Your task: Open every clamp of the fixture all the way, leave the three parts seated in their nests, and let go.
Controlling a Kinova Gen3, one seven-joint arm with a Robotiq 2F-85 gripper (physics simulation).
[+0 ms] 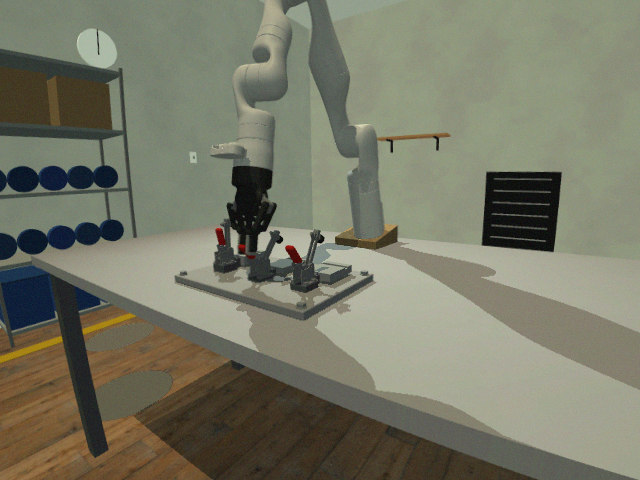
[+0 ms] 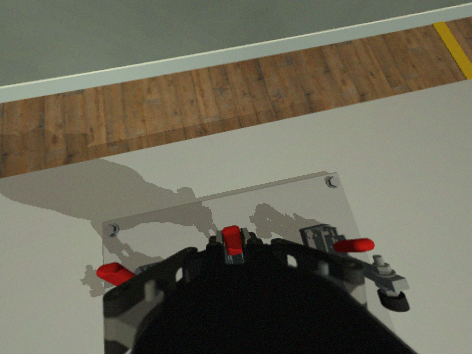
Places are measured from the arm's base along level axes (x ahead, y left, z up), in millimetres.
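Pixels of known places: gripper, fingertip midpoint: (image 1: 246, 254) (image 2: 232, 238); arm's base, origin of the base link: (image 1: 368, 233).
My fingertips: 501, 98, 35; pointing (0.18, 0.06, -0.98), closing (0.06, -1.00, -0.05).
Observation:
For each thing: its middle in the pictures, then the offset to it from my fingertips, as dx, dy, dz. "pt": a spot on its surface instead. Level surfaces: height alone.
- middle clamp, surface spot: (image 1: 261, 267) pt -29, +4, -30
- left clamp, surface spot: (image 1: 225, 259) pt -9, -104, -29
- right clamp, surface spot: (image 1: 303, 277) pt -42, +114, -30
- fixture plate, surface spot: (image 2: 280, 195) pt +50, -72, -55
- table, its level: dz -70
My gripper (image 1: 248, 246) (image 2: 232, 238) points down, shut on the red handle (image 1: 250, 256) (image 2: 232, 239) of the middle clamp (image 1: 261, 267), whose arm stands raised and leaning. The left clamp (image 1: 225, 259) has its red handle (image 1: 220, 236) (image 2: 354, 245) up and its arm raised. The right clamp (image 1: 303, 277) also has a raised arm, with its red handle (image 1: 293, 253) (image 2: 115, 273) tilted up. A grey part (image 1: 334, 272) sits behind the right clamp, and another grey part (image 1: 282, 265) shows partly behind the middle clamp. The third part is largely hidden by the left clamp and fingers.
The fixture plate (image 1: 232, 290) (image 2: 280, 195) lies on the table (image 1: 439, 330) (image 2: 400, 135), with bolts at its corners. The outer clamps stand close on both sides of the gripper. The arm's base stands on a wooden block (image 1: 373, 241) behind the fixture.

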